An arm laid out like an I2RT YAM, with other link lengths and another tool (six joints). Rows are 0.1 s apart.
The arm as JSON. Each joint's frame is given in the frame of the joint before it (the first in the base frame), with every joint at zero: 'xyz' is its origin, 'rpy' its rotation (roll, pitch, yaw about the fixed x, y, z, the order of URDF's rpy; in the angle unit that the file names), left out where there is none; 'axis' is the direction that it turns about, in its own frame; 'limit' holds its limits. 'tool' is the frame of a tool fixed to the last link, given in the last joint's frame.
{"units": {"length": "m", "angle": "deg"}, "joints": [
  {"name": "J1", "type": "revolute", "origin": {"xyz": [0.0, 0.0, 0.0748]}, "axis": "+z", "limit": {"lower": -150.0, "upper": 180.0}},
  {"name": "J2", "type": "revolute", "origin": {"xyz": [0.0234, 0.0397, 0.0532]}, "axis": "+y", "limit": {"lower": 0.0, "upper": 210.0}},
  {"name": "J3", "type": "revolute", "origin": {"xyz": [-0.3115, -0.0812, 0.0]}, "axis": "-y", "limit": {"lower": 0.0, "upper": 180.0}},
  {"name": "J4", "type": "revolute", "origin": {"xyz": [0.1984, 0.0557, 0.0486]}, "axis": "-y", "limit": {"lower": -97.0, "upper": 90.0}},
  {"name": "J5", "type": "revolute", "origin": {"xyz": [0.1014, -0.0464, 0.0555]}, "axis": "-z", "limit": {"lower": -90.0, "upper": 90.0}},
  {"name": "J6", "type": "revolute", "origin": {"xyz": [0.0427, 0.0, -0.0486]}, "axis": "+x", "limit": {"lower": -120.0, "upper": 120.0}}
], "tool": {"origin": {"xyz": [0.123, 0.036, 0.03], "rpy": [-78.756, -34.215, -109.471]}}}
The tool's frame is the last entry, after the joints.
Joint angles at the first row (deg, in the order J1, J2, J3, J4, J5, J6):
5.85, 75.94, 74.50, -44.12, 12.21, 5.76
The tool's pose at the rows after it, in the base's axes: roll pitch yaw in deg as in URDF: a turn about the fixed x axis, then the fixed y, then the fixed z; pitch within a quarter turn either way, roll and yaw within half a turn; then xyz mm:
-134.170 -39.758 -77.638 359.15 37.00 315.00
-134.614 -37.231 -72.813 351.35 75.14 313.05
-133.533 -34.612 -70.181 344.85 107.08 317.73
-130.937 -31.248 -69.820 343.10 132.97 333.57
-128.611 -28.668 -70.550 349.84 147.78 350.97
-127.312 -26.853 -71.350 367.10 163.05 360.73
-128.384 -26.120 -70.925 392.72 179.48 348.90
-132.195 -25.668 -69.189 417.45 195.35 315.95
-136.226 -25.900 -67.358 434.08 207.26 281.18
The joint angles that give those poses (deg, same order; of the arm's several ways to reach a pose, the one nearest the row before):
11.42, 74.59, 74.52, -44.86, 11.84, 7.09
17.63, 74.61, 74.63, -45.91, 11.20, 10.11
22.89, 74.67, 75.24, -46.13, 10.74, 13.41
26.78, 75.22, 77.71, -46.28, 10.02, 17.21
28.21, 76.82, 81.25, -46.28, 9.19, 19.59
29.04, 80.38, 84.99, -45.32, 8.91, 21.50
29.21, 85.73, 86.89, -42.81, 8.49, 22.33
29.23, 91.94, 87.29, -40.40, 7.77, 23.03
29.52, 97.19, 87.29, -38.83, 7.73, 23.35

